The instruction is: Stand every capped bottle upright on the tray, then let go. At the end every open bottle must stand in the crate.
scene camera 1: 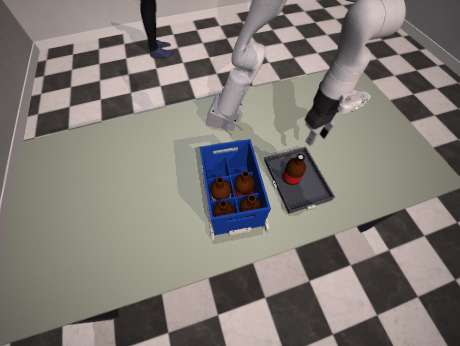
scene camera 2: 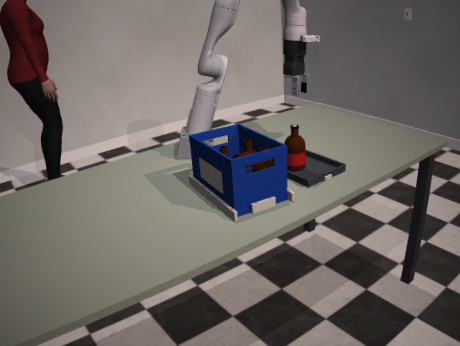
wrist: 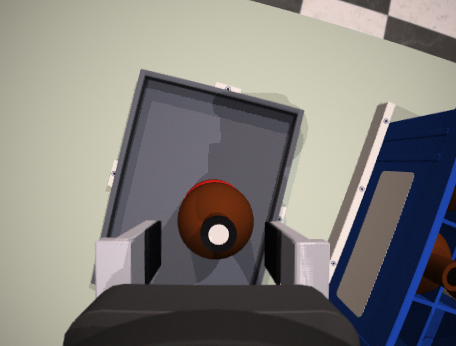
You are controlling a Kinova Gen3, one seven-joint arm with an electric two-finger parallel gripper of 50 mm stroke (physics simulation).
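Frame: origin at the arm's base, x ahead, y down, z left, level; metres.
Where they show: gripper, fingertip midpoint: [scene camera 1: 315, 139] [scene camera 2: 299, 93] [wrist: 213, 243]; arm's base, link origin: [scene camera 1: 227, 107].
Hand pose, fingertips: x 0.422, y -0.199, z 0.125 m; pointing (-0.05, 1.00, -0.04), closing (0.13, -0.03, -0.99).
Things, the pixels of their top centre, and the offset from my fingertips. Level surfaces: height alone.
- white-topped cap, top centre: [wrist: 218, 234] [scene camera 2: 294, 125] [scene camera 1: 300, 157] dy +0.113, dx -0.016, dz -0.010 m
- dark grey tray, top centre: [wrist: 197, 197] [scene camera 2: 301, 161] [scene camera 1: 298, 176] dy +0.247, dx -0.002, dz +0.011 m
- blue crate, top centre: [scene camera 2: 235, 139] [scene camera 1: 232, 175] dy +0.098, dx -0.034, dz -0.265 m
- green table, surface height: dy +0.273 m
A brown bottle with a red label and a white-topped cap [scene camera 1: 295, 170] [scene camera 2: 296, 150] [wrist: 215, 210] stands upright on the dark grey tray [scene camera 1: 325, 187] [scene camera 2: 326, 171] [wrist: 131, 130]. My gripper [scene camera 1: 319, 135] [scene camera 2: 299, 87] [wrist: 213, 243] is open and empty, above and apart from the bottle. The blue crate [scene camera 1: 241, 224] [scene camera 2: 260, 186] [wrist: 415, 145] holds several brown bottles with open necks: two in the middle cells [scene camera 1: 220, 188] [scene camera 1: 244, 184] and two in the front cells [scene camera 1: 223, 207] [scene camera 1: 250, 203] in scene camera 1. The crate's two back cells look empty there. The crate walls partly hide its bottles.
The crate and tray stand side by side on the green table [scene camera 1: 125, 215] [scene camera 2: 125, 235], with small white stops [scene camera 1: 240, 231] [scene camera 2: 263, 204] at their edges. The arm's base [scene camera 1: 223, 117] stands behind the crate. A person [scene camera 1: 150, 30] [scene camera 2: 35, 75] stands beyond the table.
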